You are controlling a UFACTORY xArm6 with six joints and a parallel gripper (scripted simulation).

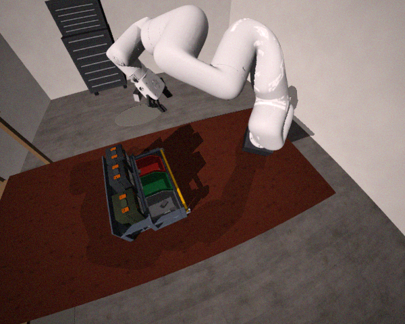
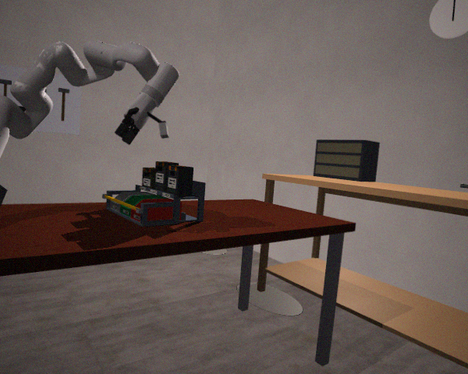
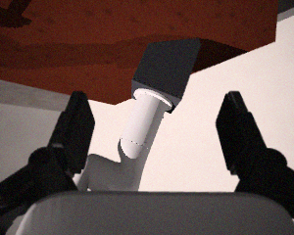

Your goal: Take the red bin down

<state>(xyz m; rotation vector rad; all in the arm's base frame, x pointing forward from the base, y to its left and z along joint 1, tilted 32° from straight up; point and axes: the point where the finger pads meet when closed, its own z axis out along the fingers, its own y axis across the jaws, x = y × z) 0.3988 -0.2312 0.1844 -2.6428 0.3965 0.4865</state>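
Right now my hand is 26 cm above the yellow bar, 23 cm to the right of it and 2 cm short of it. Also, from my hand: grey bin: 37 cm to the left, 27 cm below, 8 cm ahead; red open bin: 27 cm below, 16 cm to the left, 15 cm ahead; green bin: 27 cm below, 26 cm to the left, 12 cm ahead.
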